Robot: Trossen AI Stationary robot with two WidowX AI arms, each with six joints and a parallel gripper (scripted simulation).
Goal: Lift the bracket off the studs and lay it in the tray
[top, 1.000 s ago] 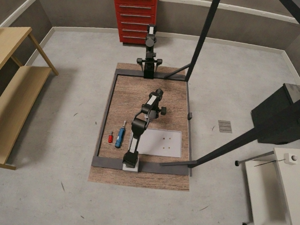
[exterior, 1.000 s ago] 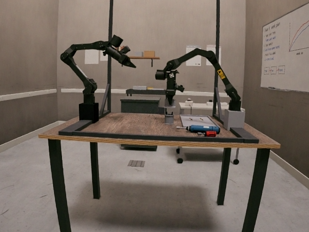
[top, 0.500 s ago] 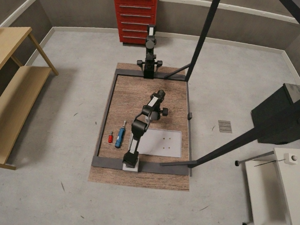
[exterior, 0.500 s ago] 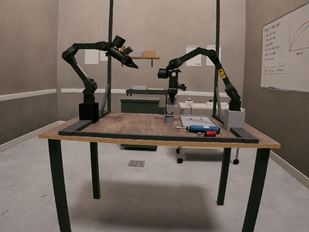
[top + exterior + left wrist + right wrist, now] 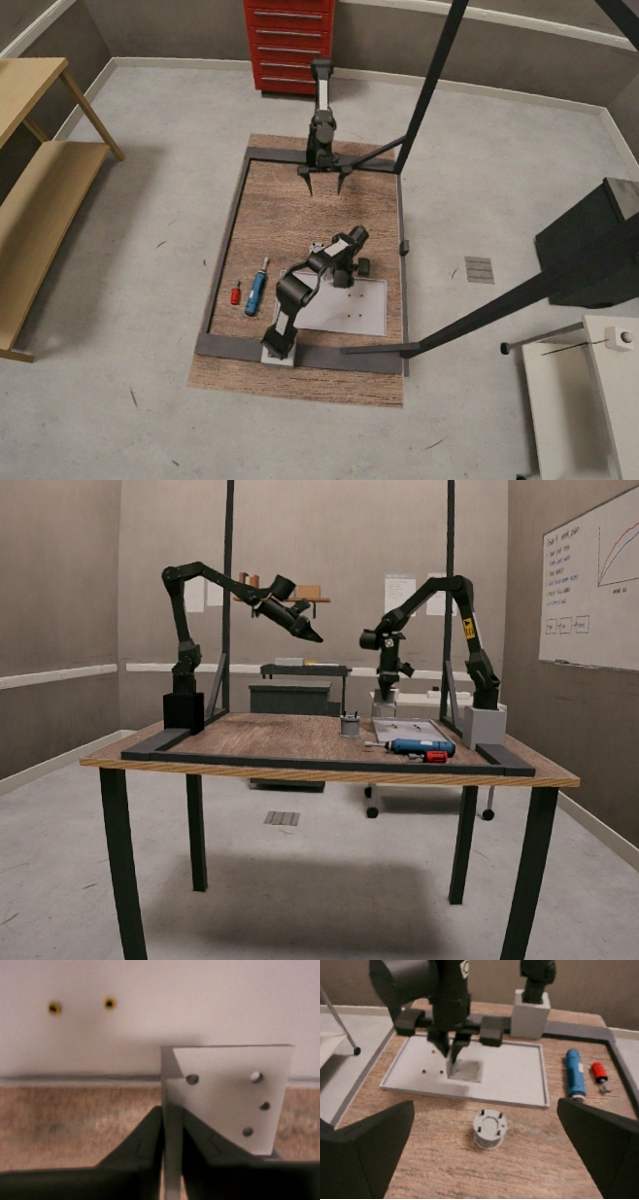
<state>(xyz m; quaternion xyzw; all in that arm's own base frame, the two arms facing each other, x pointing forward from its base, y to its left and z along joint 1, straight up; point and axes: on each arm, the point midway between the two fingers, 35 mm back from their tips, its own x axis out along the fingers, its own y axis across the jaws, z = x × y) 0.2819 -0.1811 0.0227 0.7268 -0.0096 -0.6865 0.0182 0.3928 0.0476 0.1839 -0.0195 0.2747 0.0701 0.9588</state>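
Right now the tray is 130 mm below my left hand, 80 mm to the left of it and 10 mm ahead of it. Round my left hand: grey joint module 110 mm to the right, 100 mm below, 100 mm ahead; yellow nut 130 mm below, 120 mm to the left, 60 mm behind; light grey L-shaped bracket 40 mm below, 30 mm ahead.
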